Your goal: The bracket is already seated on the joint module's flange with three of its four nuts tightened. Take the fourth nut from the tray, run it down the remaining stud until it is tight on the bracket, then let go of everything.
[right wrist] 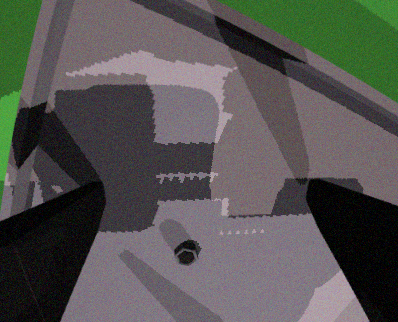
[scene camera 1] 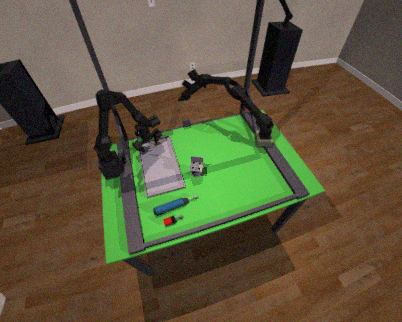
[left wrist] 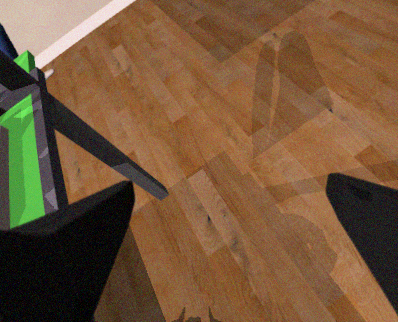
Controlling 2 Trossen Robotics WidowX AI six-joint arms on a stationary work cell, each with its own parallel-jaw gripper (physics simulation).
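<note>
The fourth nut [right wrist: 187, 254], small, dark and hexagonal, lies on the grey tray [scene camera 1: 162, 175] [right wrist: 260, 192] in the right wrist view. My right gripper [scene camera 1: 148, 144] [right wrist: 207, 190] is open over the tray's far end, with nothing held; the nut shows between its spread fingers, touching neither. The joint module with its bracket [scene camera 1: 196, 165] stands to the right of the tray in the scene view; its studs and tightened nuts are too small to tell apart. My left gripper [scene camera 1: 184, 86] [left wrist: 229, 186] is open and empty, raised beyond the table's back edge.
A blue screwdriver-like tool [scene camera 1: 170, 206] and a shorter red-handled one [scene camera 1: 170, 221] lie on the green table [scene camera 1: 240, 200] near its front. A small dark block [scene camera 1: 186, 122] sits at the back edge. Dark frame rails [scene camera 1: 132, 215] border the work area.
</note>
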